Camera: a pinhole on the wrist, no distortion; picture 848 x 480 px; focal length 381.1 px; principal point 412.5 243.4 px. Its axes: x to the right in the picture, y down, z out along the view. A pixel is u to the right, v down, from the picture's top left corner.
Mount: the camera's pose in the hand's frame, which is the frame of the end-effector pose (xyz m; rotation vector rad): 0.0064 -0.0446 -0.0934 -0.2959 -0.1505 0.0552
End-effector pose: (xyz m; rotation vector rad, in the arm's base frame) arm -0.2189 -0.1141 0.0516 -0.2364 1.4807 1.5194
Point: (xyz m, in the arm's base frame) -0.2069 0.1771 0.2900
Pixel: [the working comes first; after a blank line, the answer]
In the camera's frame: 0.0360 0.1243 0.4615

442.2 346.1
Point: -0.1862 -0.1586 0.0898
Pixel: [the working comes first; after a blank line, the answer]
In the camera's frame: -0.0569 0.0144 0.0975

190.3 299.8
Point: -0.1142 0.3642 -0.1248
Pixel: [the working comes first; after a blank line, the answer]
In the camera's frame: 0.3588 -0.2067 0.4183

739.4 55.0
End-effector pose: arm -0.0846 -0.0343 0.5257 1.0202 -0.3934 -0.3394
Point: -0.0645 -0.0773 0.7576
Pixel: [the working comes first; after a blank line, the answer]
In the camera's frame: 0.1150 0.1494 0.2666

576.9 456.9
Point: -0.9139 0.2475 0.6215
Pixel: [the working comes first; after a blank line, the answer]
In the camera's frame: -0.7780 0.1154 0.4831

outside the picture
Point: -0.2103 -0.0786 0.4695
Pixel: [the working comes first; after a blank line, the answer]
In the camera's frame: -0.0851 -0.0790 0.1566

205.4 51.2
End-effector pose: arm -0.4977 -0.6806 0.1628 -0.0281 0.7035 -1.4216
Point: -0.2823 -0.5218 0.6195
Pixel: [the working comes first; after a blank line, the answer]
In the camera's frame: -0.2691 -0.0655 0.5444

224.1 197.5
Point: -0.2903 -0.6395 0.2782
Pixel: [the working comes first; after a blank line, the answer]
In the camera's frame: -0.0435 0.1043 0.3194

360.6 367.9
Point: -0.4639 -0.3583 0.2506
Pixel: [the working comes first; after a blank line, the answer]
In the camera's frame: -0.3165 0.0873 0.1319

outside the picture
